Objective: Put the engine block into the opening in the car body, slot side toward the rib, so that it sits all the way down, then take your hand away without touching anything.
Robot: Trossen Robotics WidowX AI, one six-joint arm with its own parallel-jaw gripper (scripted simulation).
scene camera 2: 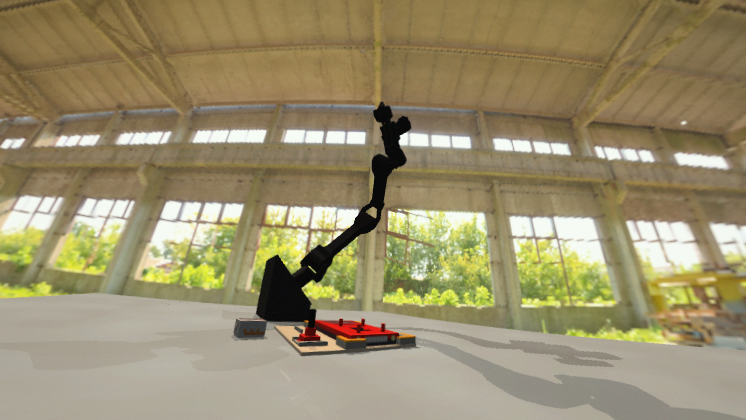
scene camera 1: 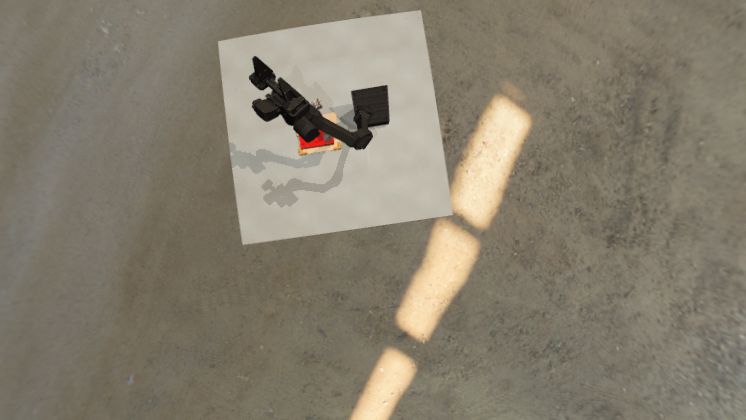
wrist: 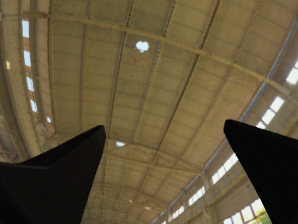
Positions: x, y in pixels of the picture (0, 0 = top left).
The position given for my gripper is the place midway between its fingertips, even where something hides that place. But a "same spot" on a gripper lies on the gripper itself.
my gripper: scene camera 2 384, 109; scene camera 1; wrist
same spot on my gripper: (wrist: 61, 178) = (scene camera 1: 260, 74)
